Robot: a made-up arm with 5 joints. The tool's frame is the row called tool.
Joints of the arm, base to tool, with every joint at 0 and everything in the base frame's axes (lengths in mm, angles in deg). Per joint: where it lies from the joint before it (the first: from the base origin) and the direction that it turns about. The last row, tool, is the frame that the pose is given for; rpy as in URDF.
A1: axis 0.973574 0.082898 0.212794 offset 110 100 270
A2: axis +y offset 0 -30 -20
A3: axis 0.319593 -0.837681 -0.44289 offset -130 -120 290
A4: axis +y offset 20 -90 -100
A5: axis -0.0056 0.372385 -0.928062 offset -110 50 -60
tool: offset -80 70 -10 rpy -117.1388 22.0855 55.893
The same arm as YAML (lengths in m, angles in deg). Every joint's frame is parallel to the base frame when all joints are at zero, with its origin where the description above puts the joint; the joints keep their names.
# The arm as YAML. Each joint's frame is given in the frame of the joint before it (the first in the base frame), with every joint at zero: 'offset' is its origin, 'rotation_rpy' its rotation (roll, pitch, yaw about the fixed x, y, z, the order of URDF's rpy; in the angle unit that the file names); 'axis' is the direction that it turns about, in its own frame. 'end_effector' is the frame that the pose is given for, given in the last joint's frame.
length_unit: m
angle_unit: deg
chain:
  - id: A1
    offset: [0.11, 0.1, 0.27]
    rotation_rpy: [0.0, 0.0, 0.0]
    axis: [0.973574, 0.082898, 0.212794]
  - id: A2
    offset: [0.0, -0.03, -0.02]
    rotation_rpy: [0.0, 0.0, 0.0]
    axis: [0.0, 1.0, 0.0]
  - id: A3
    offset: [-0.13, -0.12, 0.29]
    rotation_rpy: [0.0, 0.0, 0.0]
    axis: [0.319593, -0.837681, -0.44289]
  - id: A4
    offset: [0.02, -0.09, -0.1]
    rotation_rpy: [0.0, 0.0, 0.0]
    axis: [0.0, 1.0, 0.0]
  - id: A5
    offset: [-0.11, 0.05, -0.06]
    rotation_rpy: [0.0, 0.0, 0.0]
    axis: [-0.0056, 0.372385, -0.928062]
end_effector:
  offset: [-0.08, 0.07, -0.01]
  rotation_rpy: [-117.14, 22.09, 55.89]

